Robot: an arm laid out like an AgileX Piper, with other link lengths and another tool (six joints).
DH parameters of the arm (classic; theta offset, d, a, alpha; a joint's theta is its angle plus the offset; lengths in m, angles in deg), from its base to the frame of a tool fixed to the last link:
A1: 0 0.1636 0 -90
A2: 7.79 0 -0.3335 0
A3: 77.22 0 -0.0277 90
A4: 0 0.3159 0 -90
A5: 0 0 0 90
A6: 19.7 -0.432 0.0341 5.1
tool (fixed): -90 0.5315 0 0
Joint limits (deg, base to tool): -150..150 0..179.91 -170..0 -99.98..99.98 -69.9..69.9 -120..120
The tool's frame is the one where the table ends.
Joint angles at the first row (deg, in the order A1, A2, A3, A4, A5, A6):
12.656, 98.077, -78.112, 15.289, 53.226, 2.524
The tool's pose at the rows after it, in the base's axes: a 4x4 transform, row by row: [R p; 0 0 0 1], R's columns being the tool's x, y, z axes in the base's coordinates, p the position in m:
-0.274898, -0.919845, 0.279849, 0.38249; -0.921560, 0.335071, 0.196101, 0.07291; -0.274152, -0.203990, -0.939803, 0.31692; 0, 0, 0, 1
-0.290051, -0.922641, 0.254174, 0.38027; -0.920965, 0.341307, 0.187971, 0.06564; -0.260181, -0.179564, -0.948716, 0.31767; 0, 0, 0, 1
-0.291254, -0.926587, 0.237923, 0.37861; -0.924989, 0.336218, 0.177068, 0.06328; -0.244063, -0.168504, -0.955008, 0.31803; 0, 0, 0, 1
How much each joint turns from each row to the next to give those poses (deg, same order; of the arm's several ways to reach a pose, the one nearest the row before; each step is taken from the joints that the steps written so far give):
-1.651, 0.000, 0.000, -0.117, 1.729, 0.023
-0.961, -0.039, 0.000, -0.181, 1.793, 0.000
-0.134, 0.000, -0.001, -0.658, 1.060, 0.121

